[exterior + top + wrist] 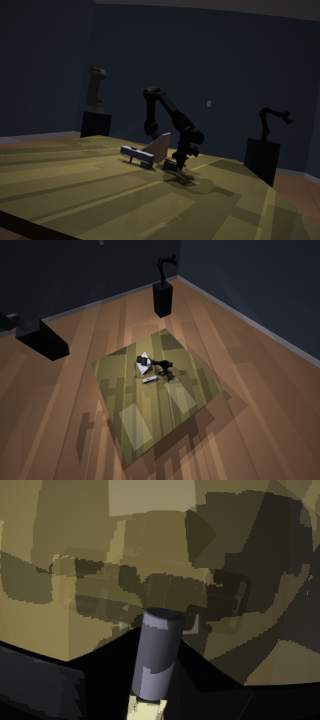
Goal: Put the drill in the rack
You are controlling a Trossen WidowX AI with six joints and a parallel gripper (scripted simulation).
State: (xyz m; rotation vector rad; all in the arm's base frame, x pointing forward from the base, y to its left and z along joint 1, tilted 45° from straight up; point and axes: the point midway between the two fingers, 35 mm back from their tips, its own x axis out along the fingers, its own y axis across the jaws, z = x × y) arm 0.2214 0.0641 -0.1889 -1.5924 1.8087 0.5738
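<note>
Right now the drill is 1 cm behind my gripper tip, 4 cm to the right of it and 4 cm above it. The rest, counted from my gripper tip: dark key: 3 cm ahead, 26 cm to the right, 4 cm above; dark block: 1 cm behind, 5 cm to the right, 1 cm above; grey block-shaped holder: 3 cm ahead, 23 cm to the right, 4 cm above.
</note>
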